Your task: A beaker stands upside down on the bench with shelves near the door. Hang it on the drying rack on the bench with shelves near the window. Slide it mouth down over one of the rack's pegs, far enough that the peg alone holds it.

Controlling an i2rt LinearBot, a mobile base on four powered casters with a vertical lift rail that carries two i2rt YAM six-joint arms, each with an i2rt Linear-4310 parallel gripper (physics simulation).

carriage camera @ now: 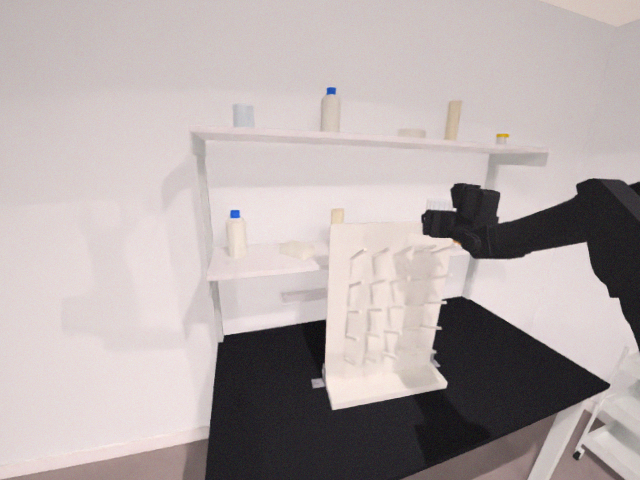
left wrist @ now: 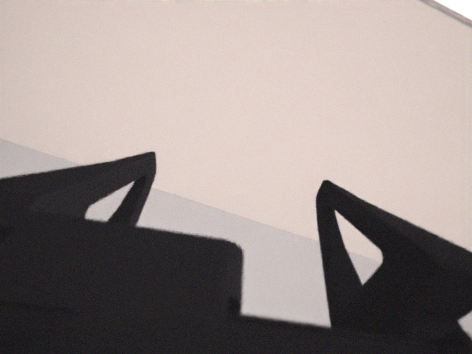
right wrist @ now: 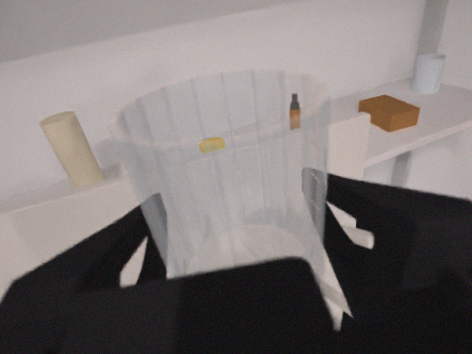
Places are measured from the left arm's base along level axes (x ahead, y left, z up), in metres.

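Where they show: left gripper, fingertip midpoint: [left wrist: 238,175]; right gripper, fingertip midpoint: [carriage camera: 433,217] [right wrist: 233,191].
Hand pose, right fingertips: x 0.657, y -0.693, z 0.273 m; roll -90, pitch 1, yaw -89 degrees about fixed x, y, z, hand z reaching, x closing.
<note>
Each offset is from my right fingertips to the top centre of the thing. "spot": to the spot under its first point. Level surfaces: height alone.
The clear beaker @(0.001 m right, 0.021 m back, 0.055 m up) [carriage camera: 439,204] [right wrist: 225,200] is between the fingers of my right gripper [carriage camera: 436,223] [right wrist: 233,191], which is shut on it. In the right wrist view its wide round end is toward the top of the picture; which end is the mouth is hard to tell. In the carriage camera it is at the upper right of the white drying rack [carriage camera: 376,232] [right wrist: 350,145], at the height of the board's top edge. The rack stands upright on the black bench @(0.675 m down) [carriage camera: 268,418], its pegs facing the camera. No peg shows inside the beaker. My left gripper [left wrist: 238,175] is open and empty.
An upper shelf @(0.222 m up) [carriage camera: 289,135] with bottles and jars runs above the rack. The lower shelf [carriage camera: 258,268] behind it holds a blue-capped bottle @(spot: 0.644 m left, 0.211 m ahead, 0.136 m down) [carriage camera: 236,237] and a pale block @(spot: 0.412 m left, 0.215 m ahead, 0.181 m down) [carriage camera: 297,249]. An orange-brown box @(spot: 0.357 m right, 0.434 m ahead, 0.178 m down) [right wrist: 389,112] lies on a shelf. A white cart [carriage camera: 615,439] stands at the right.
</note>
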